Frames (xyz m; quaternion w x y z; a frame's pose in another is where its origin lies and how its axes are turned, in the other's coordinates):
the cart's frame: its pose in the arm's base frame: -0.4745 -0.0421 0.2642 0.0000 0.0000 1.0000 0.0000
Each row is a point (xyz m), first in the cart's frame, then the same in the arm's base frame.
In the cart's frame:
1: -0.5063 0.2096 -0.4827
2: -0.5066 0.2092 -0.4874
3: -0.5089 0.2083 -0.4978
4: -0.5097 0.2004 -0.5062
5: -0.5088 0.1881 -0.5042
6: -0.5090 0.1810 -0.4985
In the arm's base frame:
1: 0.0318 0.1675 0.7469
2: 0.0321 0.1671 0.7516
3: 0.0344 0.1662 0.7620
4: 0.0352 0.1583 0.7704
5: 0.0343 0.1460 0.7684
6: 0.0345 0.1389 0.7627

